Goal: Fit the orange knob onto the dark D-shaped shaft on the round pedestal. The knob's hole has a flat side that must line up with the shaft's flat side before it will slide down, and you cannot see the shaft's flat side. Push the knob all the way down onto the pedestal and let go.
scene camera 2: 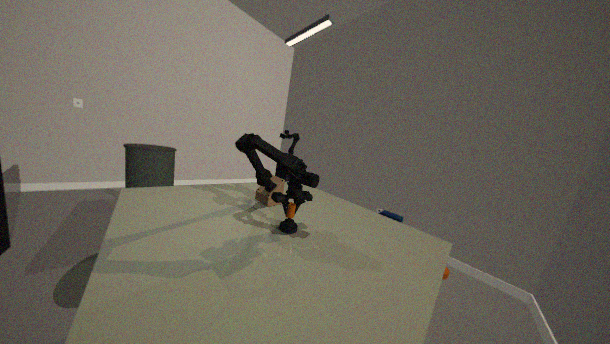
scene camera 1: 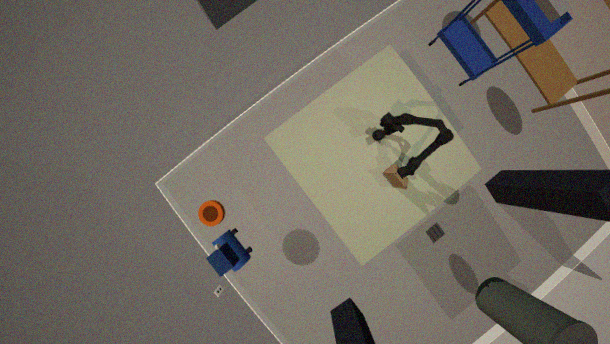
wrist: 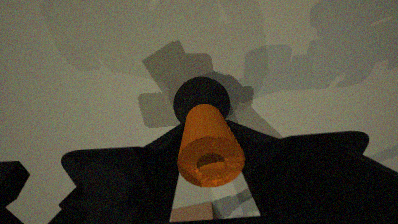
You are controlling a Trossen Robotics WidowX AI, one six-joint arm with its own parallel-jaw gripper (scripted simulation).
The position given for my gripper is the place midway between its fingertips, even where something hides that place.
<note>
My gripper (wrist: 204, 125) holds an orange knob (wrist: 209, 156). I also see a dark round pedestal (wrist: 200, 90).
</note>
